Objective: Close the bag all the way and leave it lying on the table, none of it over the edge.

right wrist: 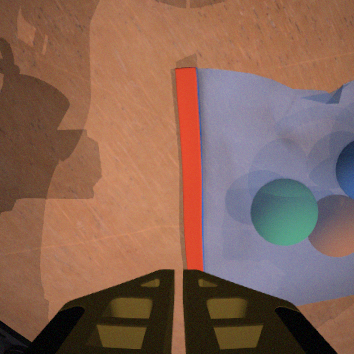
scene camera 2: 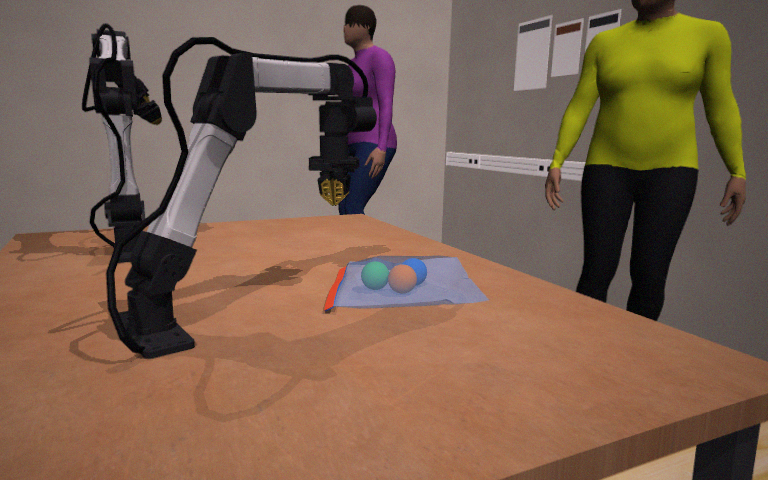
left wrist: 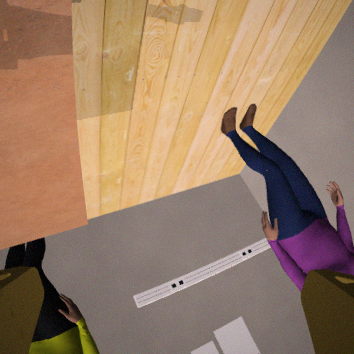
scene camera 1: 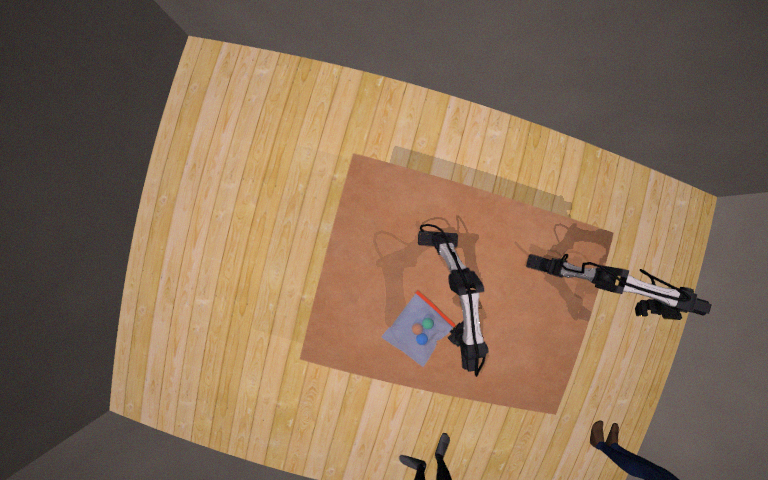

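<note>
A translucent blue bag [scene camera 1: 400, 335] [scene camera 2: 436, 297] [right wrist: 235, 125] lies flat on the table, with table around it on all sides. A red strip [scene camera 1: 436, 309] [scene camera 2: 335, 288] [right wrist: 190, 175] runs along one edge. Green [scene camera 1: 428, 323] [scene camera 2: 374, 275] [right wrist: 284, 212], orange [scene camera 1: 417, 328] [scene camera 2: 402, 278] [right wrist: 336, 227] and blue balls [scene camera 1: 421, 339] [scene camera 2: 417, 271] [right wrist: 347, 170] show at the bag. I cannot make out how far its seal is closed. My right gripper [scene camera 2: 333, 195] [right wrist: 178, 281] is shut and empty, high above the table near the strip. My left gripper [left wrist: 172, 285] is open and empty, far from the bag.
The table [scene camera 1: 351, 254] [scene camera 2: 509, 407] [left wrist: 40, 165] has its nearest edge to the bag at the bottom in scene camera 1. The right arm's forearm reaches across beside the bag there. A person in yellow [scene camera 2: 640, 101] and one in purple [scene camera 2: 380, 96] stand beyond the table.
</note>
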